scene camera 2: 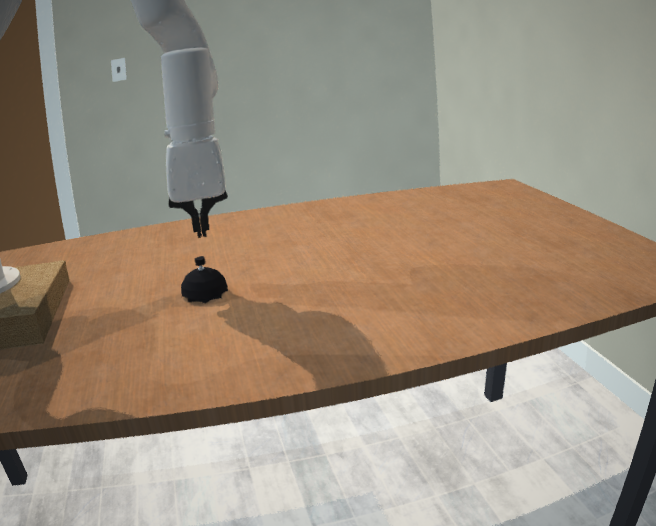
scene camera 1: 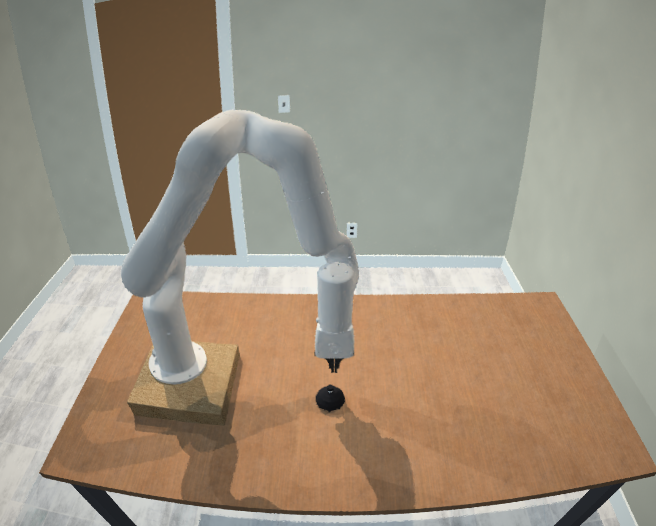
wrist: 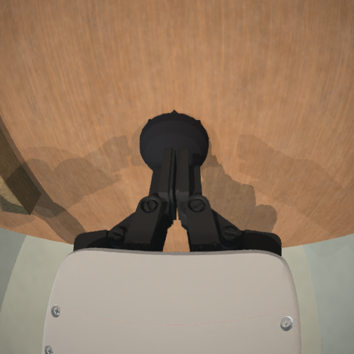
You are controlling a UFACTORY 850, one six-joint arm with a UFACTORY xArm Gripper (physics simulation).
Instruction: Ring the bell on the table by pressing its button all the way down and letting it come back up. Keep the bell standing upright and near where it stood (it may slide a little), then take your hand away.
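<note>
A black dome-shaped bell stands upright on the wooden table. Its small black button sits raised on a thin light stem above the dome in scene camera 2. My gripper is shut and empty and points down. Its fingertips are above the button, with a visible gap between them and it. In the wrist view the fingers cover the near part of the bell, and the button is hidden behind them.
The arm's base stands on a tan block to the left of the bell. The table's front edge lies on the near side of the bell. Arm shadows fall across the table.
</note>
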